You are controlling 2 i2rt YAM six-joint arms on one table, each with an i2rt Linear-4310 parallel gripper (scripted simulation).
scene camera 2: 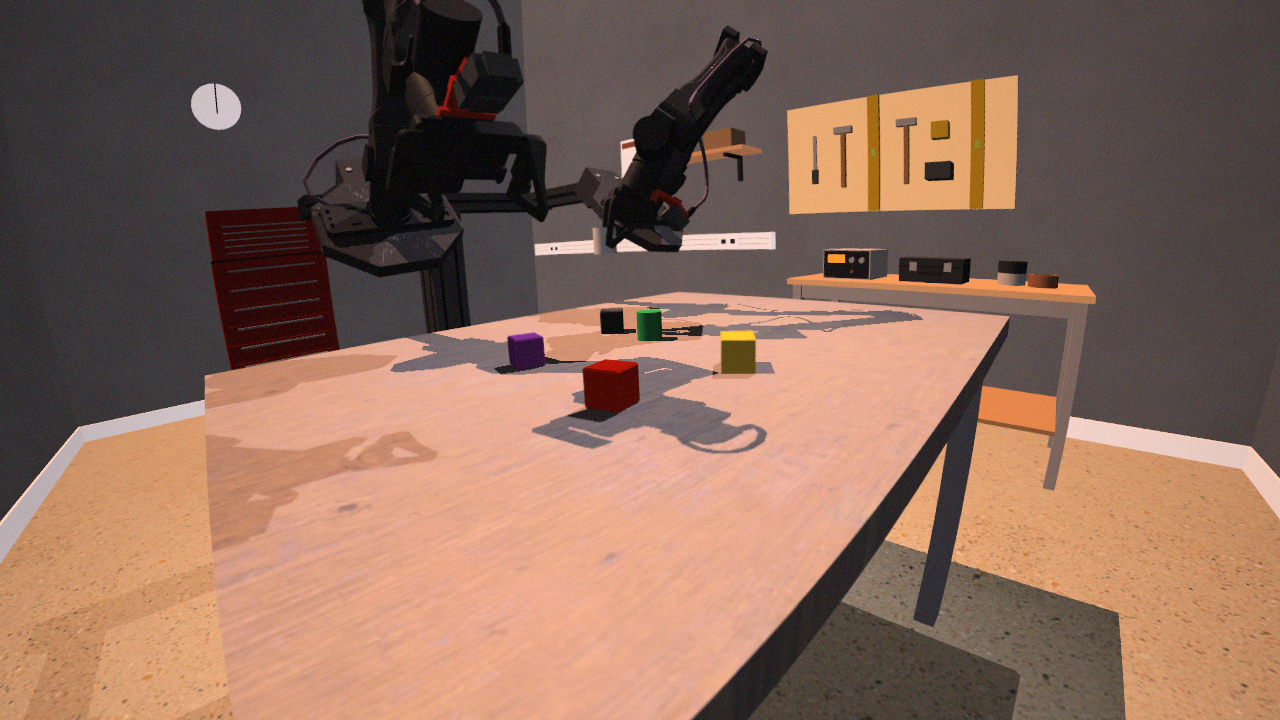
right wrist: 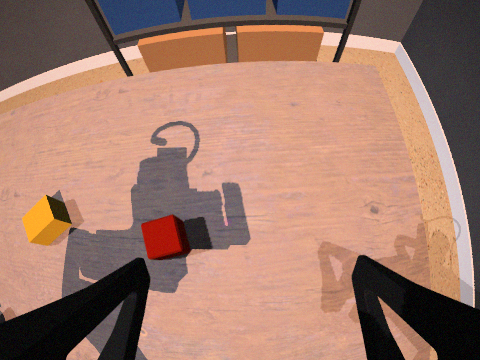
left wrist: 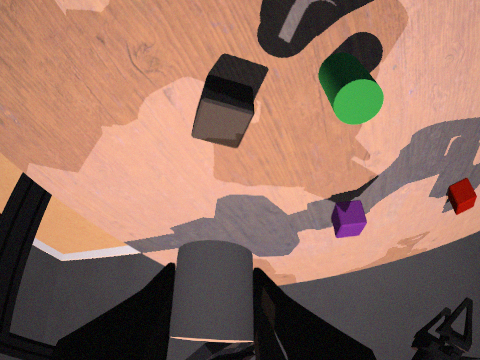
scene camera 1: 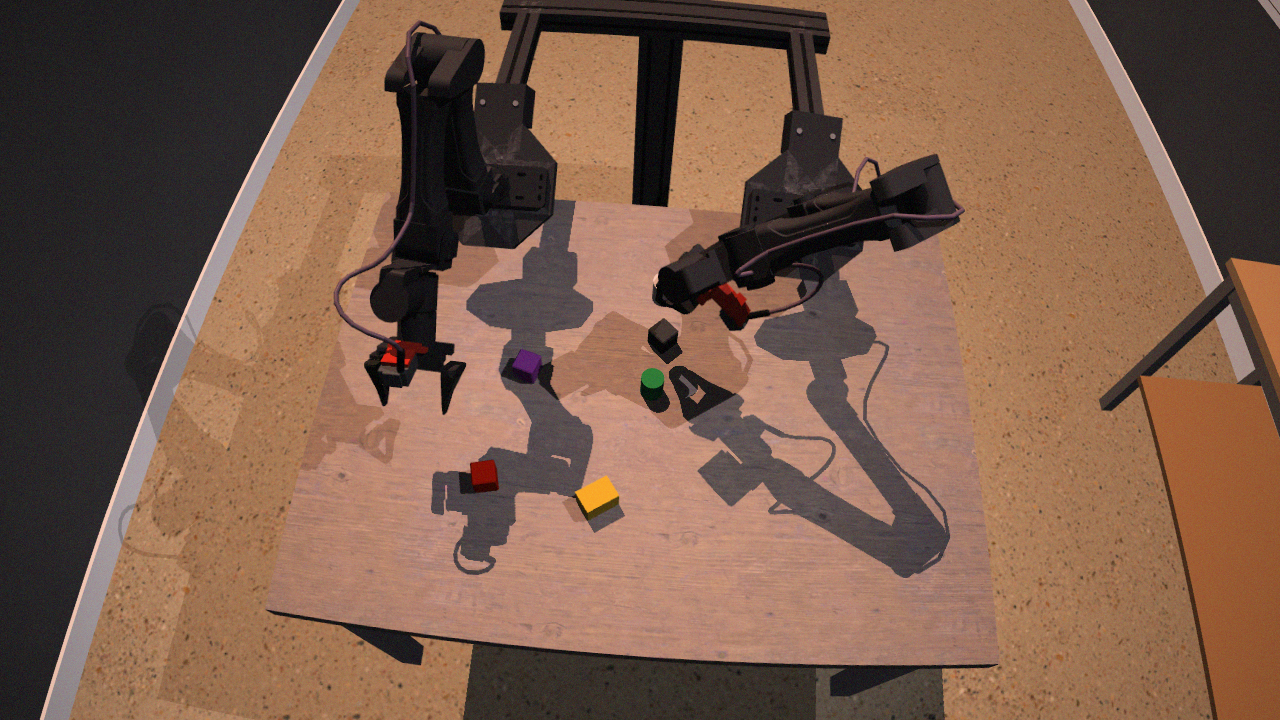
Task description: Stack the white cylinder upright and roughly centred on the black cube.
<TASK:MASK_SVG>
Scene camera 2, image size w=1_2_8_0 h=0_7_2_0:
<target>my left gripper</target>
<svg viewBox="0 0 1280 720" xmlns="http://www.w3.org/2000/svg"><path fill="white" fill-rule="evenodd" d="M649 164L633 160L620 185L610 190L607 202L603 204L602 227L607 227L605 245L612 249L648 219L647 215L650 209L653 209L654 205L656 205L657 198L666 202L669 207L678 205L686 217L689 216L681 205L682 200L671 197L659 189L653 191L661 173ZM626 221L626 224L616 233L616 238L613 239L615 216Z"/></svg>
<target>my right gripper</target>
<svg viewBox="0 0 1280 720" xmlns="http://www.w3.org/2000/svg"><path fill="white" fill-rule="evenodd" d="M465 57L454 76L450 75L446 96L442 96L440 91L426 96L418 104L414 113L416 116L412 117L409 129L402 129L397 133L395 146L392 147L385 184L390 199L421 213L440 226L443 224L445 217L441 193L458 193L462 189L464 179L495 180L497 184L502 183L507 172L505 164L509 154L517 154L511 169L513 177L506 195L536 220L544 222L549 211L545 187L547 145L541 136L523 134L519 126L512 122L495 121L496 114L470 113L469 109L458 108L453 84L469 58ZM419 193L427 193L431 203L424 199ZM531 181L533 181L537 203L533 200L530 194L530 189L532 187Z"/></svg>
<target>purple cube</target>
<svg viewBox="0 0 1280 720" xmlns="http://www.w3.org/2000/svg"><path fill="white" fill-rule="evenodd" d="M542 336L536 333L508 336L510 364L517 370L545 366L544 339Z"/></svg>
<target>green cylinder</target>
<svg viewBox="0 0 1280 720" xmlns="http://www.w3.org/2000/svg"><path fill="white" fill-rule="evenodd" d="M637 311L638 340L661 340L661 310Z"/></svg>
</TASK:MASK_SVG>
